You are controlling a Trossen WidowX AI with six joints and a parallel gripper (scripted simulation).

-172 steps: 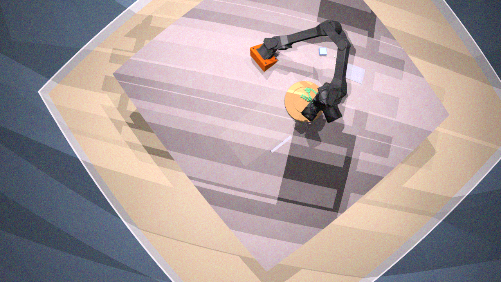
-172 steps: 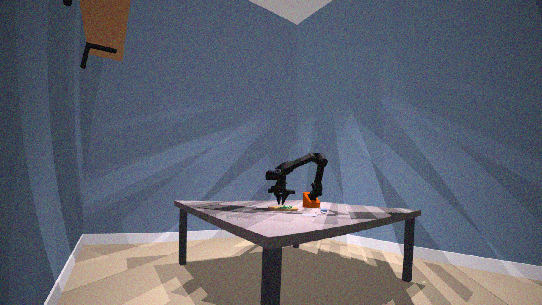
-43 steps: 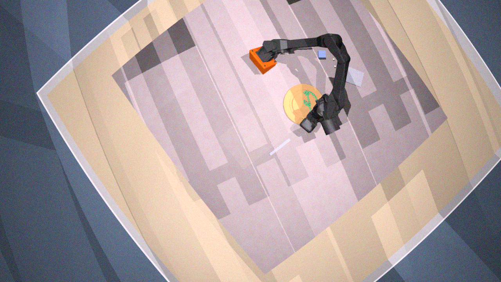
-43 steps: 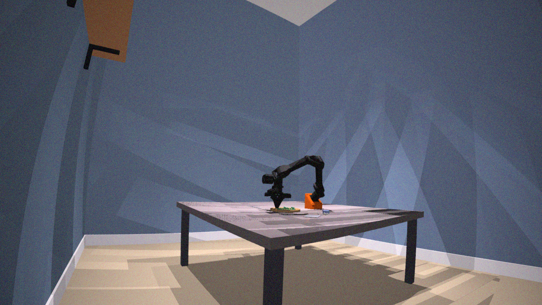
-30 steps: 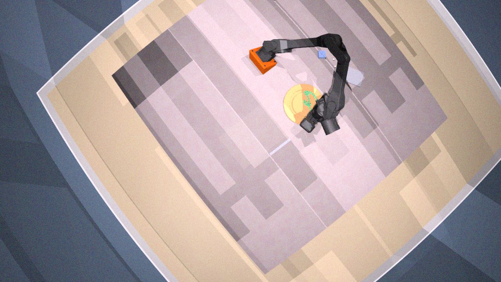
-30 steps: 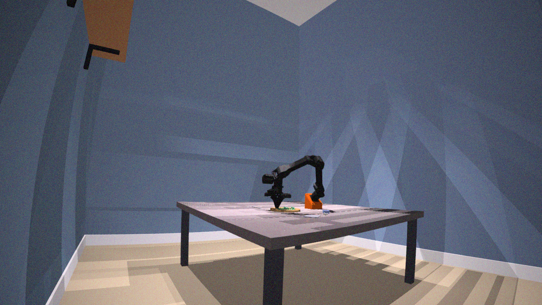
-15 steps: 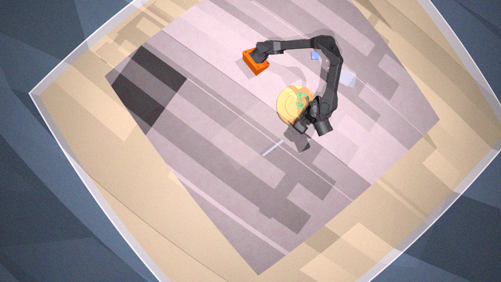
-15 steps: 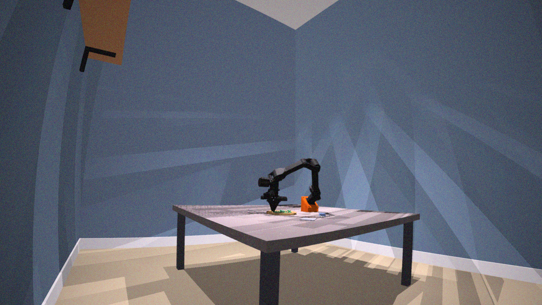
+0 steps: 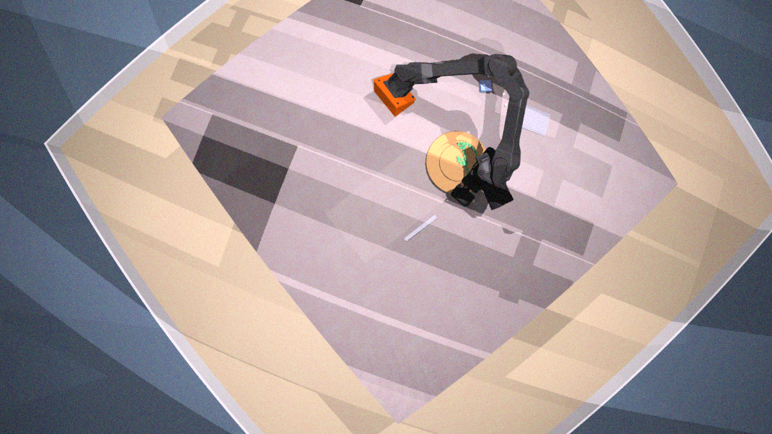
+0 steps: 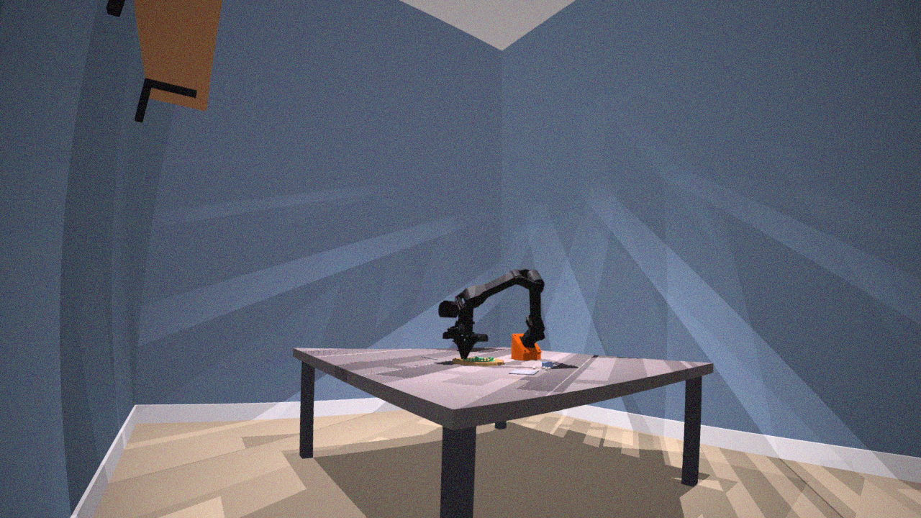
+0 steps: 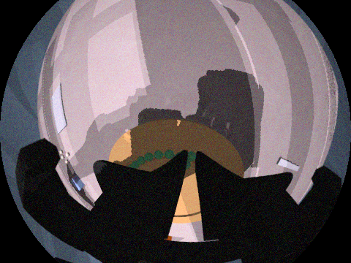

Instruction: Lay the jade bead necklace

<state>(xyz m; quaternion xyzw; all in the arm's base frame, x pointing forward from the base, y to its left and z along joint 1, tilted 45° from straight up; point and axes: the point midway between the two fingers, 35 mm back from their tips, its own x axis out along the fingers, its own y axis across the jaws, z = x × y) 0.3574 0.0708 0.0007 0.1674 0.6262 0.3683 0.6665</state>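
Right now my gripper tip is 7 cm past the round tan bead board and 1 cm above it. The rest, counted from my gripper tip: white strip: 22 cm to the right, 3 cm ahead, 2 cm below; pale square sheet: 30 cm to the left, 5 cm behind, 2 cm below; blue cube: 23 cm behind, 22 cm to the left, 1 cm below.
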